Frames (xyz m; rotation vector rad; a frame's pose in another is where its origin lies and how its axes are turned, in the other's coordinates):
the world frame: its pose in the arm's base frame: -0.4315 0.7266 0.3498 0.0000 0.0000 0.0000
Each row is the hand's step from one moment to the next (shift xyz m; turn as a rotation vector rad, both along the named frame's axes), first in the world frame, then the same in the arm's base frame.
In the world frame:
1: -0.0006 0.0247 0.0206 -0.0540 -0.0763 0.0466
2: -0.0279 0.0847 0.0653 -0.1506 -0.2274 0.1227
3: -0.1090 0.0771 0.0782 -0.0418 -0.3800 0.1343
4: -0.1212 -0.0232 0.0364 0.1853 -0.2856 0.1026
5: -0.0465 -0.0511 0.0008 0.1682 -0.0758 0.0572
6: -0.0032 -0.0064 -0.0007 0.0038 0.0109 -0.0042
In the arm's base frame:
1: -0.0006 0.0247 0.0206 -0.0540 -0.0763 0.0466
2: -0.0279 0.0847 0.0653 -0.1506 -0.2274 0.1227
3: -0.1090 0.0771 0.0782 -0.0418 -0.3800 0.1343
4: -0.1212 -0.0232 0.0364 0.1853 -0.2856 0.1026
5: -0.0465 -0.0511 0.0008 0.1682 -0.0758 0.0572
6: -0.0032 -0.0064 -0.0007 0.0038 0.0109 -0.0042

